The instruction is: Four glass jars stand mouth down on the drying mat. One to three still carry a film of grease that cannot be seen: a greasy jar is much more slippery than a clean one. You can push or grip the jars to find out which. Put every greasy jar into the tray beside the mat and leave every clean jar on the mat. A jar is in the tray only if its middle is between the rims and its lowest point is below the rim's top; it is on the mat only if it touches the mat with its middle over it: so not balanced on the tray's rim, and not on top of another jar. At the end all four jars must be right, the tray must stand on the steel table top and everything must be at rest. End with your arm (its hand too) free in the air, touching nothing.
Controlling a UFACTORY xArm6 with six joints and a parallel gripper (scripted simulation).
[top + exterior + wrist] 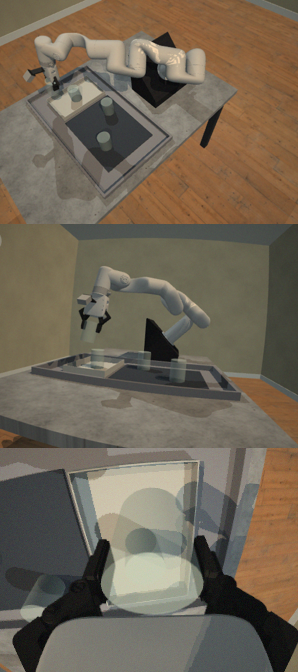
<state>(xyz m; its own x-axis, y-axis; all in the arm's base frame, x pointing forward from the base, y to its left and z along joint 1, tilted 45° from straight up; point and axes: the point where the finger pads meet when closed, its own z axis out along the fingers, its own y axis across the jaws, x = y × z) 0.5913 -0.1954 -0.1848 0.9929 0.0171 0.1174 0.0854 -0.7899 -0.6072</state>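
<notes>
Now: the cream tray 19 cm below my hand, 9 cm behind it and 1 cm to the right of it. The rest, counted from my hand: dark mat 31 cm to the left, 20 cm below, 12 cm behind.
</notes>
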